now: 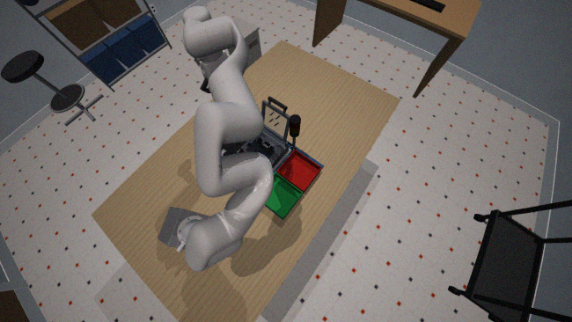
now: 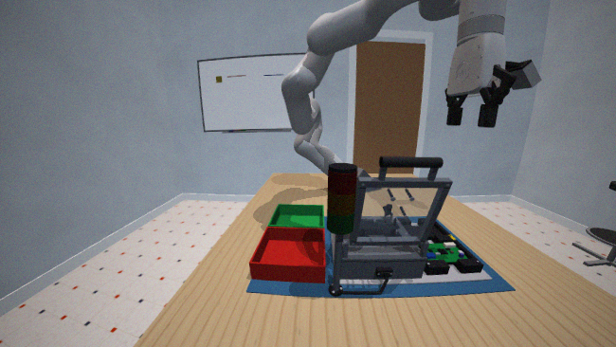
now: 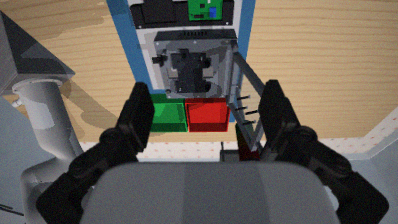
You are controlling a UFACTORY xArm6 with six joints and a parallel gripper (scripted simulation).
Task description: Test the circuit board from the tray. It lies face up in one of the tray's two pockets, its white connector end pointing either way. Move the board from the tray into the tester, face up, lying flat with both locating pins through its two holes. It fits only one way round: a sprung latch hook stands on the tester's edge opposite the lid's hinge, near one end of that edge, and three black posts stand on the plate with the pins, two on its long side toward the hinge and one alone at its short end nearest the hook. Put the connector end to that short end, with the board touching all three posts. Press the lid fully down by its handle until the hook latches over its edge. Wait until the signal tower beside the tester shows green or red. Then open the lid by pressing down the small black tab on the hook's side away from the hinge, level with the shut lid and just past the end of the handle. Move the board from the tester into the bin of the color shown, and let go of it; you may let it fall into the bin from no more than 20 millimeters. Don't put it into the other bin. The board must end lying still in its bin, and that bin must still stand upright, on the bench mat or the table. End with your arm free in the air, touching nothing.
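My gripper is now 310 mm above the green circuit board. The rest, counted from my hand: clear lid 40 mm ahead, 180 mm to the right, 150 mm below; then black latch hook 130 mm behind, 80 mm to the right, 240 mm below; then plate 70 mm behind, 150 mm to the right, 260 mm below.
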